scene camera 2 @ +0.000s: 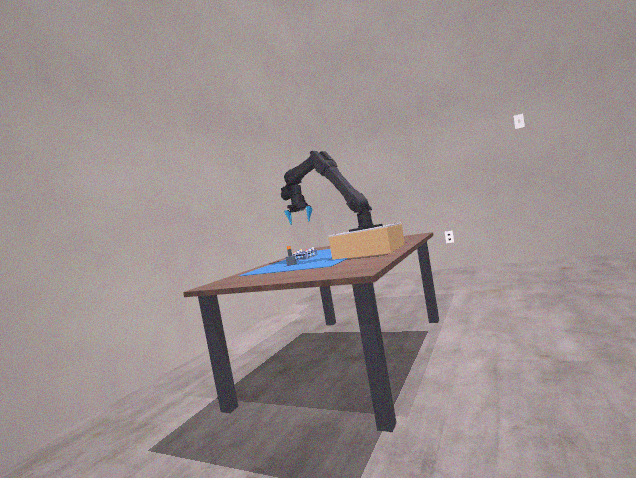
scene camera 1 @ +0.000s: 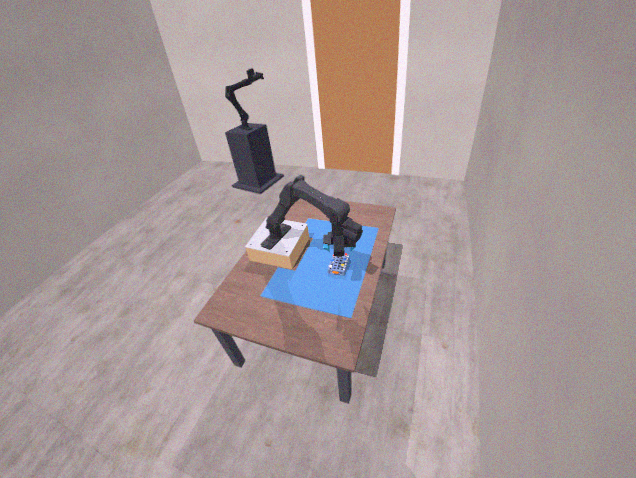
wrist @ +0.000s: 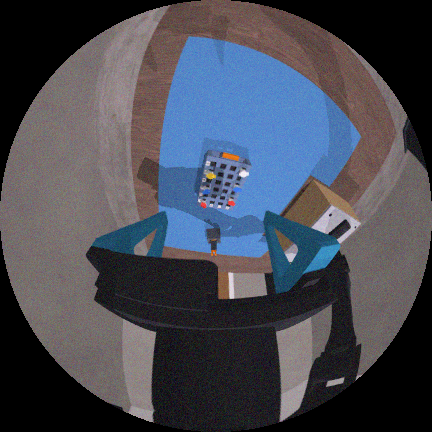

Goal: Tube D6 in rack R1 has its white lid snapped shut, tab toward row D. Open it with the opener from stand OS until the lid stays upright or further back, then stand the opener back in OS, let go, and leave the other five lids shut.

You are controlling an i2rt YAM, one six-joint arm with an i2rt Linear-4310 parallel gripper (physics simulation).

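Pixels of known places: gripper, between the fingertips: [scene camera 2: 300, 223] [wrist: 215, 215]; arm's base, origin of its link: [scene camera 2: 366, 228] [scene camera 1: 276, 236].
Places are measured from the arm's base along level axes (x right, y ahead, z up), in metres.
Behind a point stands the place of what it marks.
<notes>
Rack R1 [scene camera 1: 337, 266] {x -0.002, y 0.369, z -0.072 m} [scene camera 2: 304, 253] {x -0.090, y 0.311, z -0.073 m} [wrist: 224, 182] {x -0.023, y 0.357, z -0.072 m} is a blue-grey block of wells with an orange label, standing on the mat. Its white lid [wrist: 243, 173] {x 0.019, y 0.341, z -0.060 m} sits at the right edge in the wrist view; whether it is snapped shut is too small to tell. Yellow, blue and red lids show along both sides. The dark stand OS [scene camera 2: 291, 261] {x -0.233, y 0.274, z -0.086 m} [wrist: 213, 234] {x -0.208, y 0.291, z -0.077 m} stands beside the rack, with the dark, orange-topped opener [scene camera 2: 289, 251] {x -0.225, y 0.282, z -0.041 m} [wrist: 214, 248] {x -0.216, y 0.284, z -0.034 m} upright in it. My gripper [scene camera 2: 300, 222] {x 0.029, y 0.405, z 0.075 m} [wrist: 215, 215] {x 0.029, y 0.405, z 0.075 m} is open and empty, high above the mat near the stand. In scene camera 1 the arm hides the stand and opener.
The blue mat [scene camera 1: 308, 290] {x 0.176, y 0.303, z -0.102 m} [scene camera 2: 264, 269] {x -0.301, y 0.383, z -0.102 m} [wrist: 260, 95] {x 0.163, y 0.385, z -0.102 m} lies on the brown wooden table [scene camera 1: 241, 308] {x 0.411, y 0.074, z -0.105 m} [scene camera 2: 349, 274] {x -0.494, y -0.198, z -0.105 m}. The wooden box [scene camera 1: 269, 258] {x 0.114, y 0.026, z -0.056 m} [scene camera 2: 359, 244] {x -0.140, y -0.036, z -0.053 m} [wrist: 302, 200] {x 0.027, y 0.135, z -0.086 m} under the arm's base stands beside the mat. A second arm on a dark pedestal [scene camera 1: 251, 156] stands away from the table.
</notes>
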